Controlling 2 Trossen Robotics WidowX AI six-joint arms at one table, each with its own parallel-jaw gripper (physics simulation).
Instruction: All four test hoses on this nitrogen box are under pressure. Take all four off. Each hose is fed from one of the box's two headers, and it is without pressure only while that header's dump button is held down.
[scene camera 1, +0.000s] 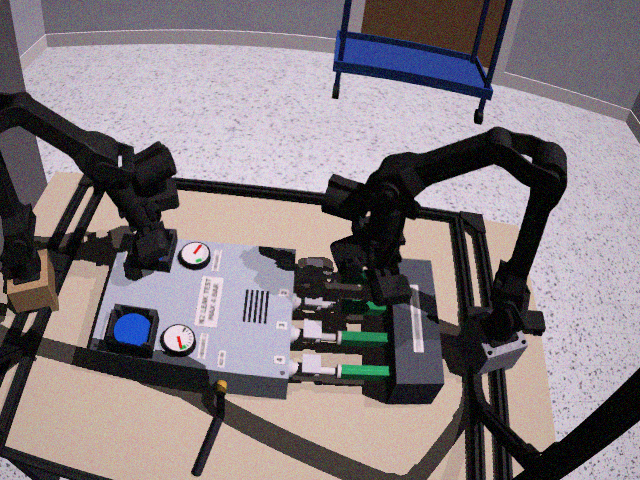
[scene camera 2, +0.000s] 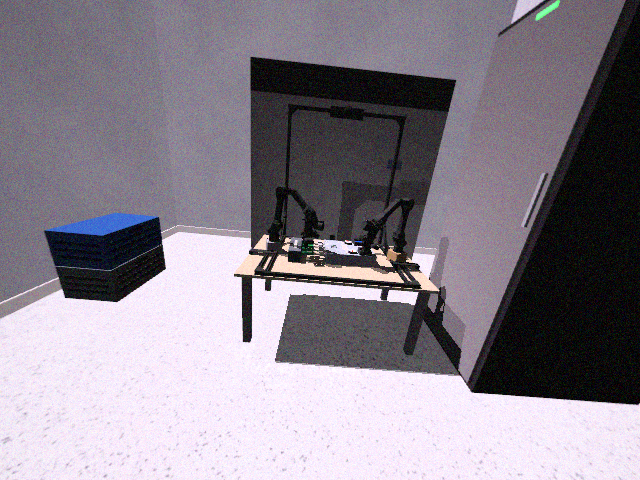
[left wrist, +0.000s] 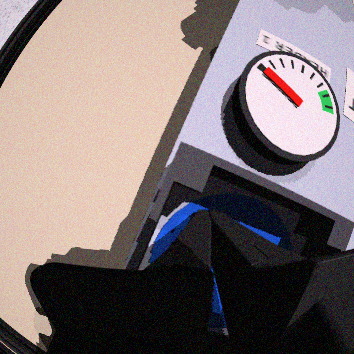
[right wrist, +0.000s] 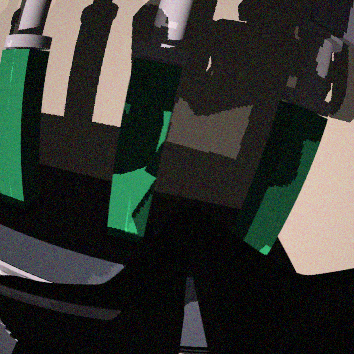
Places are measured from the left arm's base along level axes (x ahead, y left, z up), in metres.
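Pixels of known places: left gripper, fingertip midpoint: (scene camera 2: 362, 253) (left wrist: 206, 218); right gripper, fingertip midpoint: (scene camera 2: 305, 248) (right wrist: 186, 216); left arm's base, link origin: (scene camera 1: 26, 270) (scene camera 2: 397, 251); right arm's base, link origin: (scene camera 1: 499, 330) (scene camera 2: 273, 240).
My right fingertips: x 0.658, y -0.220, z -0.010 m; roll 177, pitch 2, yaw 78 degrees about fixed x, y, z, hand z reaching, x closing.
Note:
Ahead of a thing's pixels: the offset from my right fingertips to its middle. "spot": to the spot under its first point.
The grey nitrogen box (scene camera 1: 237, 343) (scene camera 2: 334, 247) lies on the table. My left gripper (scene camera 1: 151, 257) (left wrist: 206, 218) (scene camera 2: 366, 248) is shut, and its tips rest on the far blue dump button {0.369 m back, 0.192 m left, 0.003 m down} (left wrist: 175, 219). The header 1 gauge {spot: 0.293 m back, 0.156 m left, 0.021 m up} (scene camera 1: 194, 254) (left wrist: 289, 105) has its red needle at the low end, away from the green mark. The near blue dump button {0.443 m back, 0.017 m left, 0.011 m up} (scene camera 1: 131, 330) is free, and the gauge beside it {spot: 0.365 m back, 0.020 m right, 0.023 m up} (scene camera 1: 178, 339) points to its green mark. Green hoses (scene camera 1: 364, 338) (scene camera 1: 363, 370) (right wrist: 131, 197) (right wrist: 277, 207) run from the box's ports. My right gripper (scene camera 1: 366, 281) (right wrist: 186, 216) (scene camera 2: 310, 238) is shut and hangs low over the two far hoses, hiding their couplings.
A dark grey block {spot: 0.027 m ahead, 0.106 m right, 0.007 m up} (scene camera 1: 413, 329) holds the hoses' outer ends. A black lever with a brass fitting {spot: 0.368 m back, 0.185 m right, 0.060 m down} (scene camera 1: 209, 443) sticks out at the box's front. Black frame rails (scene camera 1: 470, 286) border the table. A blue cart (scene camera 1: 413, 62) stands behind. A blue-topped crate (scene camera 2: 118, 238) stands on the floor.

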